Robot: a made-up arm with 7 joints.
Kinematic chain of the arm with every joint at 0, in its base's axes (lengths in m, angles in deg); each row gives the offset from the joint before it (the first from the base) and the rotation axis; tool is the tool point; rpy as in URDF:
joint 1: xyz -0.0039 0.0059 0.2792 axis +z
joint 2: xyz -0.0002 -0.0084 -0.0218 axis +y
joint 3: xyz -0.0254 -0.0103 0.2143 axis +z
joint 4: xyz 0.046 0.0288 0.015 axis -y
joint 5: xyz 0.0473 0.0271 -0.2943 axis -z
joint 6: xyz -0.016 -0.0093 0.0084 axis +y
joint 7: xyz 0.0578 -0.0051 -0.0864 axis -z
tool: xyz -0.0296 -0.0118 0.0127 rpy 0 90 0
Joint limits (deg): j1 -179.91..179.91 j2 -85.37..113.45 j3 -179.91..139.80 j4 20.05..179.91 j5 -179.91..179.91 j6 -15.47..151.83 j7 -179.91..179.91
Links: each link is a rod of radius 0.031 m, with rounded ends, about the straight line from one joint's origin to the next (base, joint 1, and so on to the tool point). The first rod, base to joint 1, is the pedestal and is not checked.
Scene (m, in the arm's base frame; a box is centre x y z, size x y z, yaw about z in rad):
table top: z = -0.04
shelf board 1: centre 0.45 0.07 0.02 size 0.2 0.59 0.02 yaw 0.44
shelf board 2: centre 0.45 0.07 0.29 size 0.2 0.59 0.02 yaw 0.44
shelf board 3: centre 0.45 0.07 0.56 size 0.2 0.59 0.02 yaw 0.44
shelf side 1: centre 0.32 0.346 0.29 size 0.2 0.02 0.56 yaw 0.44
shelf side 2: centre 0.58 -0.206 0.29 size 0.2 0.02 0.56 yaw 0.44
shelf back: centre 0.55 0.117 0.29 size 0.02 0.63 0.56 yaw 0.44
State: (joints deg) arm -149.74 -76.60 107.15 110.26 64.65 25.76 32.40
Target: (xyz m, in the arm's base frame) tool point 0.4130 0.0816 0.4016
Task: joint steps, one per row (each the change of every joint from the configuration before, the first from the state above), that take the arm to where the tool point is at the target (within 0.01 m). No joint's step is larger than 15 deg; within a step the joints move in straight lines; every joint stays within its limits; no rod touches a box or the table.
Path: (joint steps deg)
1: 3.69 1.73 -2.69 -13.13 -1.36 0.93 -1.55
2: 3.69 1.73 -2.70 -13.12 -1.35 0.93 -1.54
3: 3.69 1.73 -2.69 -13.13 -1.36 0.93 -1.55
4: 3.69 1.73 -2.70 -13.12 -1.36 0.92 -1.54
5: 13.01 -3.92 -12.45 -4.04 -0.04 -3.68 -1.19
6: 13.02 -3.93 -12.46 -4.05 -0.05 -3.69 -1.19
7: 13.01 -3.92 -12.46 -4.04 -0.05 -3.69 -1.20
8: 13.02 -3.92 -12.46 -4.04 -0.04 -3.68 -1.19
9: -7.26 4.73 6.72 13.86 0.72 1.39 1.90
10: -7.27 4.73 6.71 13.87 0.73 1.40 1.90
11: -7.26 4.73 6.71 13.86 0.72 1.40 1.90

